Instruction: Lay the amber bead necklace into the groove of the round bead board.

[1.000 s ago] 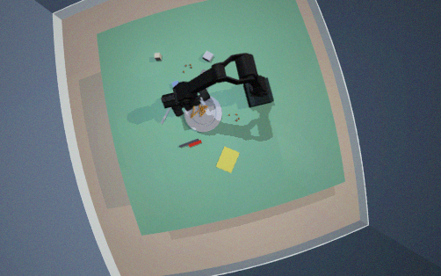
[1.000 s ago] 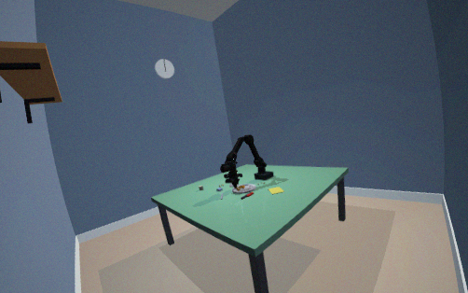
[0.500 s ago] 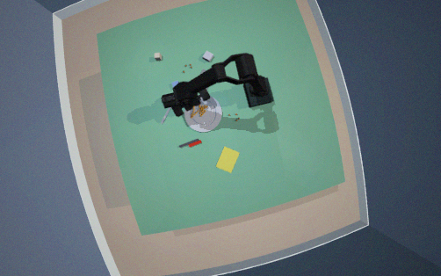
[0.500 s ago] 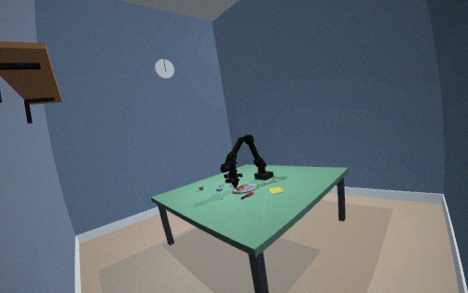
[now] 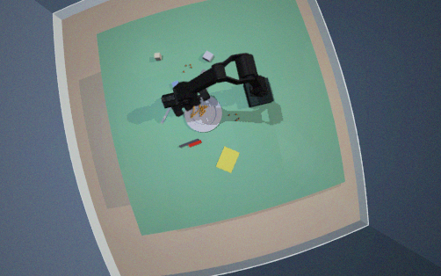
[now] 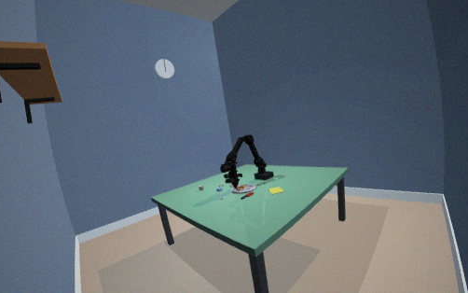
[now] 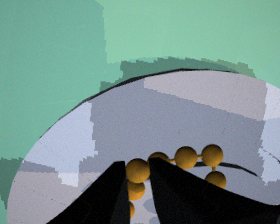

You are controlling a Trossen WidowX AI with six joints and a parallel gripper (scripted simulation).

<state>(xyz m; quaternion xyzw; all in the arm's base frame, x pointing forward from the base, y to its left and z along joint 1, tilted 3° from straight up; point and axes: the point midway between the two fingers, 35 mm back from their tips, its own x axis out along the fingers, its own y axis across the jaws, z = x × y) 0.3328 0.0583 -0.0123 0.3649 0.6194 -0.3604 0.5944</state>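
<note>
Right now the round grey bead board is 5 cm behind my gripper tip, 4 cm to the left of it and 1 cm below it. The rest, counted from my gripper tip: grey rod 15 cm ahead, 4 cm to the left, 2 cm below; then blue block 9 cm ahead, 12 cm to the right, 1 cm below; then grey plate 7 cm behind, 14 cm to the right, 2 cm below.
</note>
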